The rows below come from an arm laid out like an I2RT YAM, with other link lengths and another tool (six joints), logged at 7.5 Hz.
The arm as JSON. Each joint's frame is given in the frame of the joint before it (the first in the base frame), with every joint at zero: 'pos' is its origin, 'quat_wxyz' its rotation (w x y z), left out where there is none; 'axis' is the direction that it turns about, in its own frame. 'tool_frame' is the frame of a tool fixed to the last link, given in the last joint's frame.
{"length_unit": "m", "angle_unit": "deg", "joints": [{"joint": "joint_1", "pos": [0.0, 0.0, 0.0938], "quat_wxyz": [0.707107, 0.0, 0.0, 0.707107], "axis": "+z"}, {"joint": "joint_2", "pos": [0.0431, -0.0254, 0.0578], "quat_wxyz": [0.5, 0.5, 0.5, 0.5], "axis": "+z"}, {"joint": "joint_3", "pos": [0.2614, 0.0, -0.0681], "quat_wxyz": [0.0, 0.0, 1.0, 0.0], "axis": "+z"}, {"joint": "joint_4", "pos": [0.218, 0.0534, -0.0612], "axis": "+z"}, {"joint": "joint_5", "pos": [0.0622, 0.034, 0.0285], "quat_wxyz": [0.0, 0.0, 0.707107, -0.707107], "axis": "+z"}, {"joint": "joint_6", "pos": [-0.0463, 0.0, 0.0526], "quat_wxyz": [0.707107, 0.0, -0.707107, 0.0], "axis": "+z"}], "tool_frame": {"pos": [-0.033, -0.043, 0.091], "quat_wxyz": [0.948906, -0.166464, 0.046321, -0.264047]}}
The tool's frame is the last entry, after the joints.
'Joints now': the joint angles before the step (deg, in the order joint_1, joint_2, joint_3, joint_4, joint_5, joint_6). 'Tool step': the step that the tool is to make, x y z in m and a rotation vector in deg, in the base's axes. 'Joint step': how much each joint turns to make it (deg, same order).
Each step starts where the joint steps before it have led.
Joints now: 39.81 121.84 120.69 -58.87 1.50 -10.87
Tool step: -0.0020 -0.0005 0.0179 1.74 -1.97 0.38
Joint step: 0.01 -1.91 0.17 0.56 -0.26 -0.28
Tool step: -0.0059 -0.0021 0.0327 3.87 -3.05 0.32
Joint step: -0.01 -3.58 0.30 0.94 -1.02 0.32
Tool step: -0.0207 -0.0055 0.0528 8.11 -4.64 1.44
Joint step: 0.27 -8.06 -3.19 3.92 -3.19 1.29
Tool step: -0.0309 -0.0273 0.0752 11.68 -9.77 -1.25
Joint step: -0.08 -13.08 -7.74 9.81 -0.62 2.83
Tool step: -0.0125 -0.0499 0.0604 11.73 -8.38 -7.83
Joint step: -2.75 -9.02 -4.39 9.43 3.29 5.52
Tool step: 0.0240 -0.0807 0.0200 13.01 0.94 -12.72
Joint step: -11.69 -2.36 0.36 3.45 -1.25 11.55
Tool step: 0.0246 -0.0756 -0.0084 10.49 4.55 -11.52
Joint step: -12.27 1.48 2.08 -0.87 -2.40 11.17
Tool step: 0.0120 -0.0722 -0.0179 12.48 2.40 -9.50
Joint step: -12.13 0.38 -2.16 3.04 -4.42 12.22
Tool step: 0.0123 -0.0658 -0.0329 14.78 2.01 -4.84
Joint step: -12.84 1.78 -4.04 5.60 -9.98 13.60
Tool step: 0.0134 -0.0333 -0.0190 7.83 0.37 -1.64
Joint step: -5.93 3.30 -0.59 4.16 -5.32 7.27
